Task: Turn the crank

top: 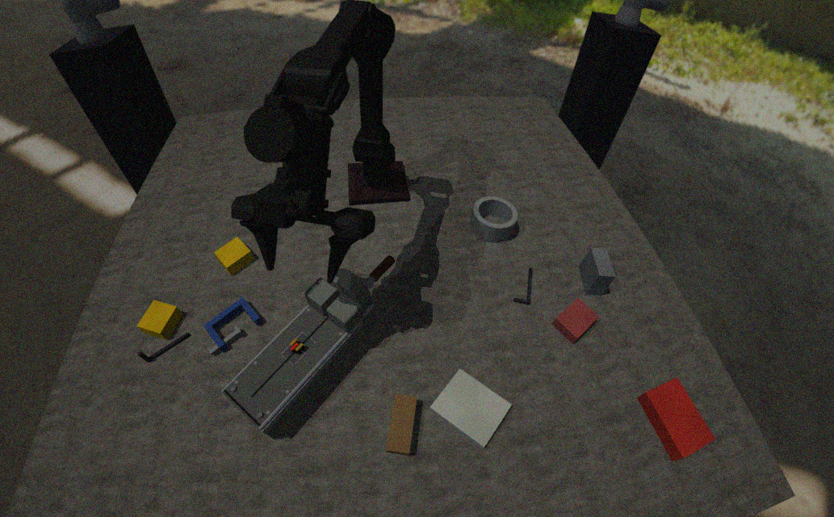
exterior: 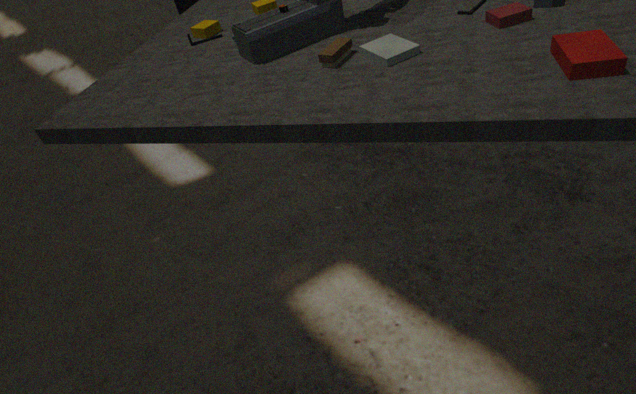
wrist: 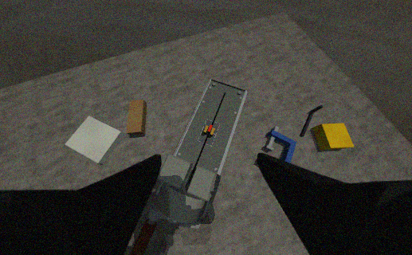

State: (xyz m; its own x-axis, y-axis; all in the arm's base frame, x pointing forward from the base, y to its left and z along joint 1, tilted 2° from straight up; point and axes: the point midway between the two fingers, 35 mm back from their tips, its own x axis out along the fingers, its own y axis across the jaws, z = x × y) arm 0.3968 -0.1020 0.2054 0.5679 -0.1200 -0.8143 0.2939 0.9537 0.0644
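Now: the brown crank handle 11 cm to the left of my gripper tip, 8 cm below it and 7 cm behind it. From my gripper tip the other things lie so: white plate: 25 cm to the left, 18 cm below, 15 cm ahead; then red pointer: 11 cm below, 6 cm ahead, 2 cm to the right; then brown block: 18 cm below, 17 cm ahead, 13 cm to the left.
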